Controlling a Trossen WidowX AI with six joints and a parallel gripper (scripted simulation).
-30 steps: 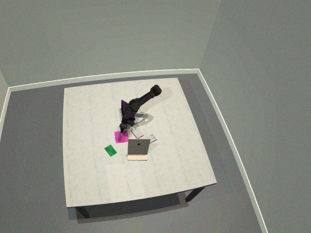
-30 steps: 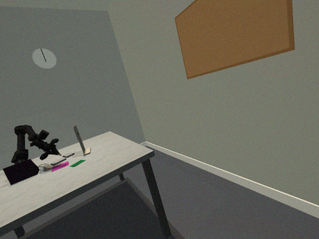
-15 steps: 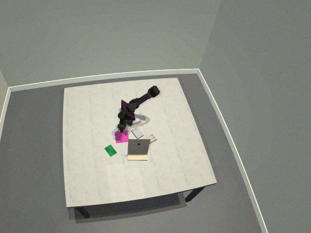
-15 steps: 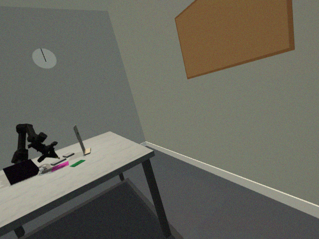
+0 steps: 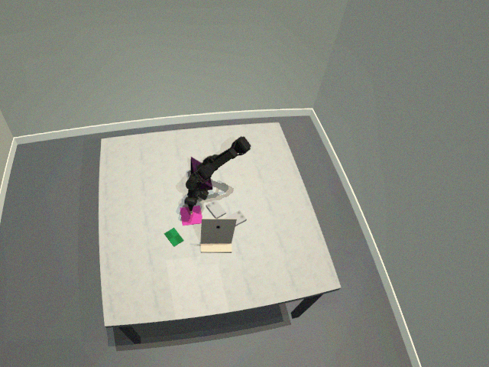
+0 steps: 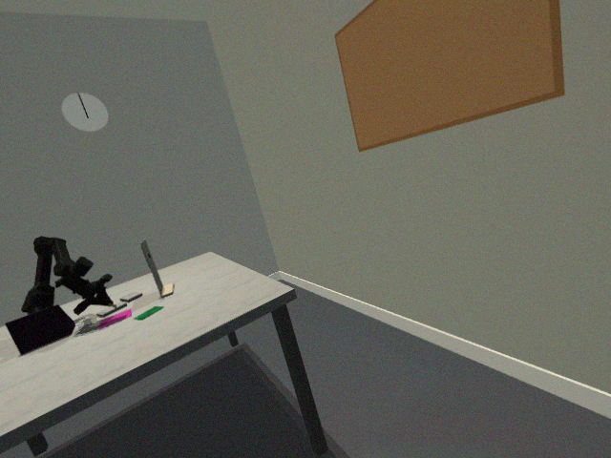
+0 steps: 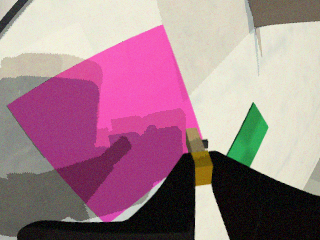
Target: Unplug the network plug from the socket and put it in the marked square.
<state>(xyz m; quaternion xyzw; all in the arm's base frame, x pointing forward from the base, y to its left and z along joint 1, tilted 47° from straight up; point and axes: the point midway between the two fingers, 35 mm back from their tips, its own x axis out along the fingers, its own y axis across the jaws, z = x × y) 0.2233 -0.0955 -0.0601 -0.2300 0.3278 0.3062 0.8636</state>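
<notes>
The marked square lies 6 cm below my gripper tip and 1 cm behind it. Also, from my gripper tip: grey upright panel 21 cm ahead, 9 cm to the left, 6 cm above; network plug right at my gripper tip; green flat card 13 cm to the right, 11 cm ahead, 6 cm below.
</notes>
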